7 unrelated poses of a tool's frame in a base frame.
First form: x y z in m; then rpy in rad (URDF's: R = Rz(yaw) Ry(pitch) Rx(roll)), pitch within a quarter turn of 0, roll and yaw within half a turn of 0.
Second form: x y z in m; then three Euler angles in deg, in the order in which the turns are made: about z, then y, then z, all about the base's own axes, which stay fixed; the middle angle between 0 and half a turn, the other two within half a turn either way. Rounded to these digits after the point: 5 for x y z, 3 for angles.
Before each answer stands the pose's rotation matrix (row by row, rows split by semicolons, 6 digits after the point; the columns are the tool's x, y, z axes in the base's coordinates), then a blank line. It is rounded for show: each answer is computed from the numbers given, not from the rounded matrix.
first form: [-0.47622 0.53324 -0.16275 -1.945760 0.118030 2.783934]
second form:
-0.930202 0.230854 -0.285361; 0.347646 0.304703 -0.886735; -0.117756 -0.924047 -0.363691

[-0.47622 0.53324 -0.16275 -82.738 111.327 -107.839]
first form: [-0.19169 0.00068 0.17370 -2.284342 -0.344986 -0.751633]
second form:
0.687529 -0.260132 0.677964; -0.642600 -0.652763 0.401205; 0.338184 -0.711500 -0.615954

[-0.19169 0.00068 0.17370 -115.422 128.021 30.616]
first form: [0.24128 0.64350 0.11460 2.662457 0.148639 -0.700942]
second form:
0.755808 -0.520138 -0.397757; -0.637827 -0.722209 -0.267566; -0.148092 0.455929 -0.877609

[0.24128 0.64350 0.11460 72.005 151.355 -146.072]
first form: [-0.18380 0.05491 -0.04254 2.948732 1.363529 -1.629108]
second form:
-0.011993 -0.990723 -0.135368; -0.205437 -0.130048 0.969991; -0.978597 0.039443 -0.201971

[-0.18380 0.05491 -0.04254 2.308 101.652 97.945]
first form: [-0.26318 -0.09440 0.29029 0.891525 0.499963 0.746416]
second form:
0.644270 -0.152757 0.749387; 0.595901 0.714458 -0.366677; -0.479393 0.682800 0.551332

[-0.26318 -0.09440 0.29029 54.927 56.542 -26.073]
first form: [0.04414 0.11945 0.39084 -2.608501 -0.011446 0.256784]
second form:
0.967148 0.224356 -0.119533; 0.253955 -0.831524 0.494039; 0.011446 -0.508165 -0.861184

[0.04414 0.11945 0.39084 -91.290 149.450 103.601]
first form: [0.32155 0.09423 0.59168 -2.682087 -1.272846 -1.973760]
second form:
-0.115119 -0.990739 0.071998; -0.270048 -0.038536 -0.962075; 0.955940 -0.130196 -0.263111

[0.32155 0.09423 0.59168 -172.244 105.255 -85.720]
